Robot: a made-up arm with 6 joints.
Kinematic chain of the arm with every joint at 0, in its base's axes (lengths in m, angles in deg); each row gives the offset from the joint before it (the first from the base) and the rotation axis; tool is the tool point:
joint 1: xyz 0 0 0.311 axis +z
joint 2: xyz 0 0 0 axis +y
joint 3: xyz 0 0 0.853 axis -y
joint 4: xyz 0 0 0 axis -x
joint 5: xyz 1.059 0 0 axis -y
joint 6: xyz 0 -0.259 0 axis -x
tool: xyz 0 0 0
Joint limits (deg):
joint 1: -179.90..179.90
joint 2: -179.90..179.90
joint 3: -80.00..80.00
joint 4: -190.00..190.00
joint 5: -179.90..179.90
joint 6: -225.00..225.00
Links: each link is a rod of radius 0.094 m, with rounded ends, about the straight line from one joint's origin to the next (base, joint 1, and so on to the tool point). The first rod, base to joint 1, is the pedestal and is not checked.
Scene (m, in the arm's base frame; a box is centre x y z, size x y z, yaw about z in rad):
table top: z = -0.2
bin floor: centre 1.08 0.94 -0.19 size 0.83 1 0.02 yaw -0.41
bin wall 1: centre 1.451 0.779 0.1 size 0.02 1 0.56 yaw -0.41
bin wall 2: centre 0.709 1.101 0.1 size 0.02 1 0.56 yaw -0.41
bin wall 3: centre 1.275 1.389 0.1 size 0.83 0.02 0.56 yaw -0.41
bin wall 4: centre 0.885 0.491 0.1 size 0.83 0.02 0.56 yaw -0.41
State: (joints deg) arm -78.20 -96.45 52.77 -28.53 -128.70 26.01
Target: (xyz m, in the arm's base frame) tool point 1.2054 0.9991 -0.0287
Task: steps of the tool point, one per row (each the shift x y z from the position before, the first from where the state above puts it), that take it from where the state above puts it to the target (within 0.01 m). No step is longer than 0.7 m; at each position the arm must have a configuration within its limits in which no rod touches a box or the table.
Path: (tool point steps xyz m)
1: -0.2586 -0.3965 0.4490
2: -0.0359 -0.5034 0.3581
3: 0.2098 -0.4843 0.2387
4: 0.4113 -0.3458 0.1023
5: 0.5165 -0.1266 -0.0398
6: 0.4976 0.1142 -0.1750
7: 0.3633 0.3120 -0.2925
8: 0.1513 0.4159 -0.3825
9: -0.0806 0.4017 -0.4382
10: 0.0279 0.0290 -0.3564
11: -0.0280 -0.0288 -0.3557

